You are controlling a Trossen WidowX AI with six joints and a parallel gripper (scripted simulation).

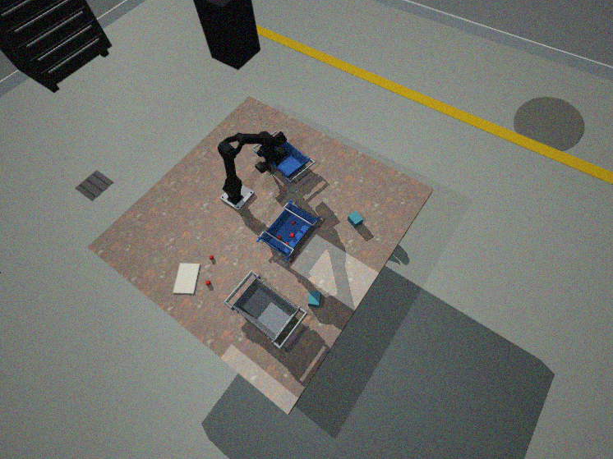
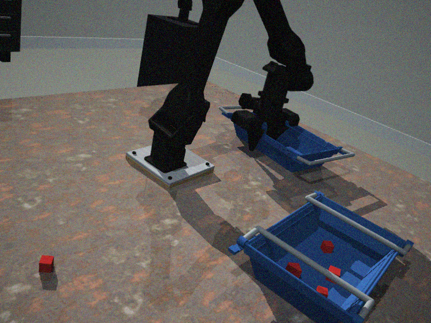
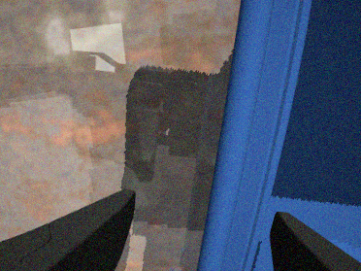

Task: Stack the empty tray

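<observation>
The blue tray lies 20 mm ahead of my gripper tip, 80 mm to the left of it and 30 mm above it. From my gripper tip the other things lie so: white slab 40 mm ahead, 750 mm to the right, 10 mm below.
</observation>
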